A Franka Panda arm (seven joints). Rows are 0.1 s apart.
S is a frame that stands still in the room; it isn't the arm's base.
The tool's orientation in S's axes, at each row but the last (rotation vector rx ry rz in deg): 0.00 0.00 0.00; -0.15 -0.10 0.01; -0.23 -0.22 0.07; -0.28 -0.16 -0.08; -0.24 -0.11 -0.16; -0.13 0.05 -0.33; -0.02 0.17 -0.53; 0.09 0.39 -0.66
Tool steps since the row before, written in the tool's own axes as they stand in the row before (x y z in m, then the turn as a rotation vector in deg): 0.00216 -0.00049 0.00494 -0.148 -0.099 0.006; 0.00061 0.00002 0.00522 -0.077 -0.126 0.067; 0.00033 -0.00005 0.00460 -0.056 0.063 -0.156; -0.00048 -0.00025 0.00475 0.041 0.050 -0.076; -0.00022 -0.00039 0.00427 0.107 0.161 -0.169; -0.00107 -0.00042 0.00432 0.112 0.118 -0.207; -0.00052 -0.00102 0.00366 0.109 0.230 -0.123; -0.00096 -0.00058 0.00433 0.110 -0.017 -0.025
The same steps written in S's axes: 0.00216 -0.00049 0.00494 -0.148 -0.099 0.006; 0.00060 0.00003 0.00522 -0.077 -0.126 0.067; 0.00031 -0.00003 0.00460 -0.055 0.062 -0.156; -0.00049 -0.00023 0.00475 0.041 0.050 -0.076; -0.00023 -0.00037 0.00427 0.108 0.160 -0.169; -0.00107 -0.00040 0.00432 0.112 0.117 -0.207; -0.00052 -0.00101 0.00366 0.111 0.229 -0.123; -0.00094 -0.00058 0.00434 0.110 -0.018 -0.026
